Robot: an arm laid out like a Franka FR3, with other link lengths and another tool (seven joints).
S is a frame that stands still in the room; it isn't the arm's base.
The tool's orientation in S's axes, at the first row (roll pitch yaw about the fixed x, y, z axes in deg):
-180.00, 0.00, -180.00
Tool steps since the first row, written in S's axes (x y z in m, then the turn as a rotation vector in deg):
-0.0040, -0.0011, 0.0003, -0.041, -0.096, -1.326
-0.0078, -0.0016, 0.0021, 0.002, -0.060, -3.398
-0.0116, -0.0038, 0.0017, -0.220, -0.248, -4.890
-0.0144, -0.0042, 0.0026, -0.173, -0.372, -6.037
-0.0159, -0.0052, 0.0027, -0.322, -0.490, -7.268
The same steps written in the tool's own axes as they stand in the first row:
0.0040, -0.0011, -0.0003, 0.041, -0.096, 1.326
0.0078, -0.0016, -0.0021, -0.002, -0.060, 3.398
0.0116, -0.0038, -0.0017, 0.220, -0.248, 4.890
0.0144, -0.0042, -0.0026, 0.173, -0.372, 6.037
0.0159, -0.0052, -0.0027, 0.322, -0.490, 7.268

